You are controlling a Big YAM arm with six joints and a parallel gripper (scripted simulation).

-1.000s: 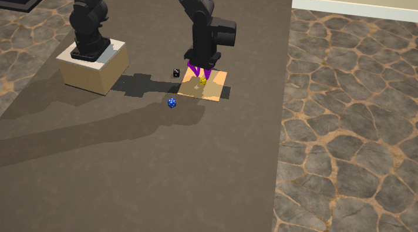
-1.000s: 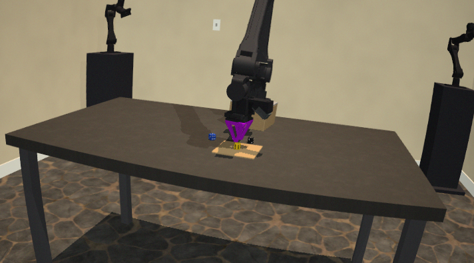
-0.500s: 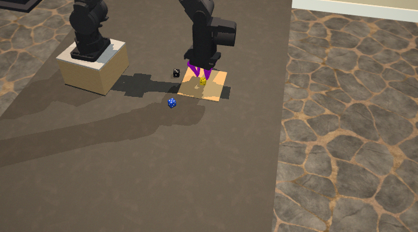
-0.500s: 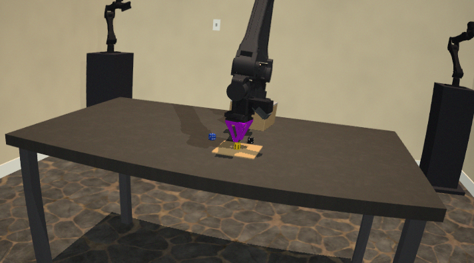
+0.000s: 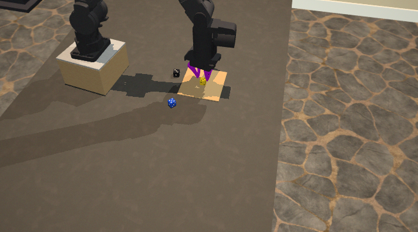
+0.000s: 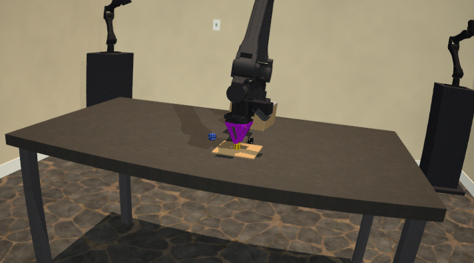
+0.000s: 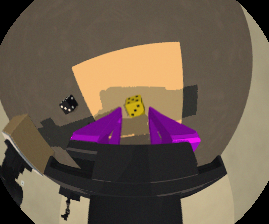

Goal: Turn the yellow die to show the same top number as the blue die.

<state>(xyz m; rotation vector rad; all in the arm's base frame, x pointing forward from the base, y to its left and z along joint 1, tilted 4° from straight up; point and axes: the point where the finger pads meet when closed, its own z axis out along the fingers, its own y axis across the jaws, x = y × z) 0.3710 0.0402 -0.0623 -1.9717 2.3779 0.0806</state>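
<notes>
My gripper is now 2 cm above the yellow die. From my hand the other things lie so: orange mat: 3 cm below; then blue die: 7 cm behind, 12 cm to the right, 2 cm below; then black die: 10 cm behind, 2 cm to the left, 2 cm below.
</notes>
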